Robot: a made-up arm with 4 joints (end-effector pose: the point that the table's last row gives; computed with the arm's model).
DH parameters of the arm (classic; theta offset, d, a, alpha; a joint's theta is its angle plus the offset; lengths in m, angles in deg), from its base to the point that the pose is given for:
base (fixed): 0 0.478 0.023 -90
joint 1: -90 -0.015 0.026 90
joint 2: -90 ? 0.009 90
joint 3: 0 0.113 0.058 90
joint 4: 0 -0.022 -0.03 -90
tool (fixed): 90 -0.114 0 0
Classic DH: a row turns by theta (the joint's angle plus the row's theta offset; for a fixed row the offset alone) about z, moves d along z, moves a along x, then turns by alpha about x.
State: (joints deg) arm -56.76 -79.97 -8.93 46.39
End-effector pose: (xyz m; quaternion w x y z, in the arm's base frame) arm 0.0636 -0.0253 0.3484 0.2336 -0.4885 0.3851 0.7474
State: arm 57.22 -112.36 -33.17 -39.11
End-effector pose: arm 0.0007 0.0214 0.6085 0.1255 -0.2120 -0.8077 -0.5356
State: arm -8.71 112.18 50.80 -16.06
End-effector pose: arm -0.0742 -0.0295 0.4850 0.3481 0.3476 0.3689 -0.7886
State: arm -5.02 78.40 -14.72 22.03
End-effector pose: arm -0.0721 -0.0283 0.5803 0.0601 0.0614 -0.8776 0.4716
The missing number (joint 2, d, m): 0.083
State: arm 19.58 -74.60 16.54 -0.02
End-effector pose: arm -0.0833 -0.0238 0.5135 0.2198 -0.2147 -0.7610 -0.5714
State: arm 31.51 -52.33 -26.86 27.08
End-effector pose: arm -0.0567 -0.0736 0.4724 0.1543 0.0494 -0.7340 -0.6596
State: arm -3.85 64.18 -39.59 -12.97
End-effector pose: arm -0.0777 -0.0339 0.5165 0.1216 0.2855 -0.7401 0.5966
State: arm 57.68 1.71 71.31 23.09
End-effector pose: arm -0.0378 -0.0271 0.6303 0.2755 -0.5714 -0.7598 0.1426
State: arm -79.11 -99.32 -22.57 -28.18
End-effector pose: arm -0.0309 0.0108 0.3745 0.6433 -0.4300 0.5033 0.3847
